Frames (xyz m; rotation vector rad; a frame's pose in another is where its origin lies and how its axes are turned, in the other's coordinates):
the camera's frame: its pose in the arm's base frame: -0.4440 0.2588 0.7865 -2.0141 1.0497 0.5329
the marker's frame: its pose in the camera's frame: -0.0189 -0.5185 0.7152 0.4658 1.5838 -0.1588
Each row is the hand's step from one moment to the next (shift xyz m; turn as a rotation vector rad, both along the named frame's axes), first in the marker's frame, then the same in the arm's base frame.
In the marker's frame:
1: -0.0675 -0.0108 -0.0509 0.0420 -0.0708 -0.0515
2: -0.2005 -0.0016 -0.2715 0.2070 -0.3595 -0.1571
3: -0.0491 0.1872 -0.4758 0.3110 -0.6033 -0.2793
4: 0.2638 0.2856 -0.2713 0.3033 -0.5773 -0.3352
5: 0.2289 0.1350 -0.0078 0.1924 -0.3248 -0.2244
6: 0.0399 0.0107 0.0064 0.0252 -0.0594 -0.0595
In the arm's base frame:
1: -0.0265 0.0808 -0.0058 -0.0125 0.0096 0.0958
2: -0.1955 0.2750 0.0062 0.0249 0.0140 0.4427
3: -0.4890 0.1564 0.0164 0.0342 0.0604 0.7307
4: -0.4177 -0.2235 0.0182 -0.0250 0.0790 0.7285
5: -0.1127 -0.2404 0.0141 -0.0474 0.0397 0.4348
6: -0.0064 -0.0402 0.0093 -0.0226 0.0228 0.0817

